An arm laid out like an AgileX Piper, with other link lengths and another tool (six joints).
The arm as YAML. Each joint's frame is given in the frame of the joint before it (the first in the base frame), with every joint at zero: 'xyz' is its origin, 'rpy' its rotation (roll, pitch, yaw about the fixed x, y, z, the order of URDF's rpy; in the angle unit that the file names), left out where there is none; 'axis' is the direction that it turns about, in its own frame. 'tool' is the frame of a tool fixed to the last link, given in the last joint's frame.
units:
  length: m
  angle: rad
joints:
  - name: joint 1
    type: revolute
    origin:
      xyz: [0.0, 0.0, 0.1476]
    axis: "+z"
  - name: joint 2
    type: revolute
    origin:
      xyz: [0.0, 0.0, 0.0]
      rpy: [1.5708, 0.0, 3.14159]
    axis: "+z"
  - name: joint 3
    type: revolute
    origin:
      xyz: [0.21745, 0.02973, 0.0]
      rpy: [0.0, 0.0, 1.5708]
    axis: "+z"
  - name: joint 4
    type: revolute
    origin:
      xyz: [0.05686, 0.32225, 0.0]
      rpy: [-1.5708, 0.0, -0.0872]
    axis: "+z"
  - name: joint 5
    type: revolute
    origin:
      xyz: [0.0, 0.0, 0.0]
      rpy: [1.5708, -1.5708, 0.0]
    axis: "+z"
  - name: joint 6
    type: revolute
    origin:
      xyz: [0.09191, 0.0, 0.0]
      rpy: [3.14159, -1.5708, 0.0]
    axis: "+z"
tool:
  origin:
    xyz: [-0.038, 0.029, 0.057]
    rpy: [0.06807, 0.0, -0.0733]
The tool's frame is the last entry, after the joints.
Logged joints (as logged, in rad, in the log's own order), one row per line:
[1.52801 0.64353 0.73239 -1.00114 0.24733 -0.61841]
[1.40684 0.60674 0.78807 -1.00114 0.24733 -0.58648]
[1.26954 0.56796 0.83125 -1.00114 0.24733 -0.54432]
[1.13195 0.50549 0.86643 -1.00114 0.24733 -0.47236]
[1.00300 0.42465 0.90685 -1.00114 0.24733 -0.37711]
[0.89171 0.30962 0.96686 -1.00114 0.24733 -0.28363]
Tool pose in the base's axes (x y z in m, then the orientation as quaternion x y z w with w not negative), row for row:
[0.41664 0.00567 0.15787 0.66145 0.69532 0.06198 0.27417]
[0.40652 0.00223 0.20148 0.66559 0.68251 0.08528 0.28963]
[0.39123 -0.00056 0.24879 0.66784 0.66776 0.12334 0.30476]
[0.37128 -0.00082 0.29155 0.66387 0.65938 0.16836 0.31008]
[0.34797 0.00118 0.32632 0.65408 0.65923 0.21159 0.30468]
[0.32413 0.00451 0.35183 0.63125 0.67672 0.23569 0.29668]
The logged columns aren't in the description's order. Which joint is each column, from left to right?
Columns, left to right: joint 2, joint 6, joint 5, joint 3, joint 1, joint 4.
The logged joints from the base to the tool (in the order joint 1, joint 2, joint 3, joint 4, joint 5, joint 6), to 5 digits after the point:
[0.24733 1.52801 -1.00114 -0.61841 0.73239 0.64353]
[0.24733 1.40684 -1.00114 -0.58648 0.78807 0.60674]
[0.24733 1.26954 -1.00114 -0.54432 0.83125 0.56796]
[0.24733 1.13195 -1.00114 -0.47236 0.86643 0.50549]
[0.24733 1.00300 -1.00114 -0.37711 0.90685 0.42465]
[0.24733 0.89171 -1.00114 -0.28363 0.96686 0.30962]

